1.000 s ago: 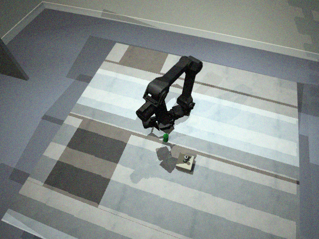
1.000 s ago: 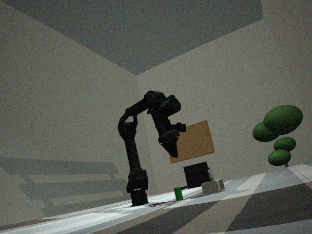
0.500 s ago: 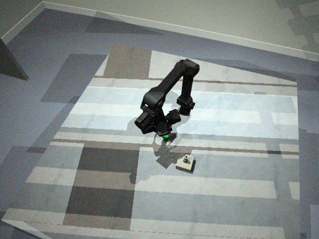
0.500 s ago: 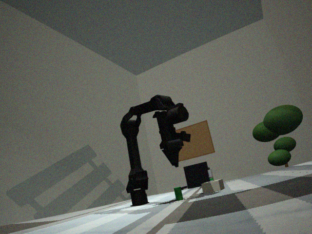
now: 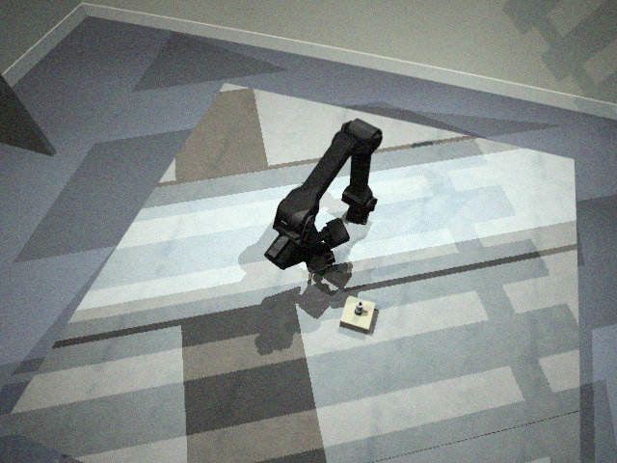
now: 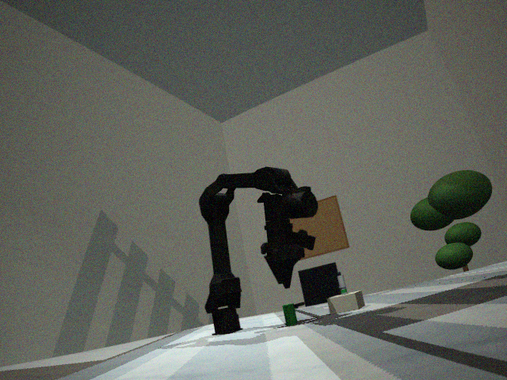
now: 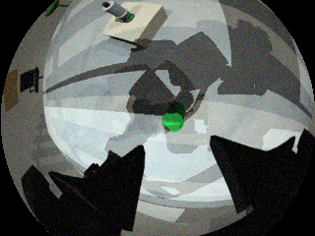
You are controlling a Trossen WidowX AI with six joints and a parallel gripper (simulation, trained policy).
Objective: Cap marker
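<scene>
The green cap is 7 cm below my gripper tip and 1 cm to the left of it. The rest, counted from my gripper tip: beige holder block (14 cm to the left, 10 cm ahead, 7 cm below).
</scene>
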